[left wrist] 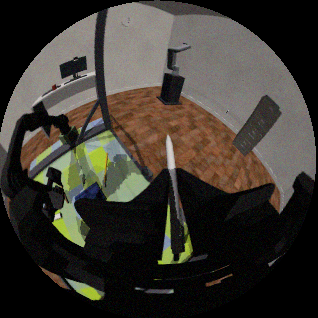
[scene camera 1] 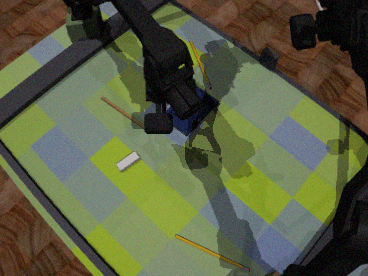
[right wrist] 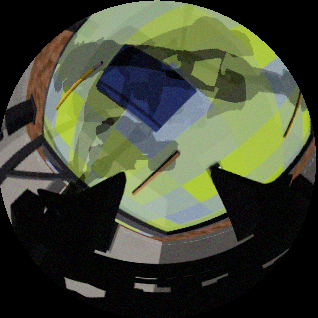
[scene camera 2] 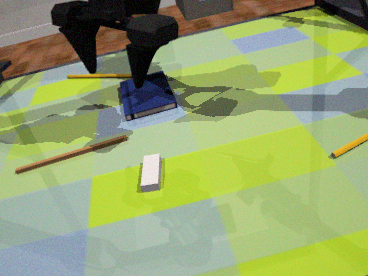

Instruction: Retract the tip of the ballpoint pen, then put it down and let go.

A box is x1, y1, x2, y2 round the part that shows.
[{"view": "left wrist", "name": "my left gripper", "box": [8, 167, 313, 317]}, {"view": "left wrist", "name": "my right gripper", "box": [38, 166, 63, 221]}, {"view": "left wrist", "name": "ballpoint pen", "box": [165, 134, 183, 260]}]
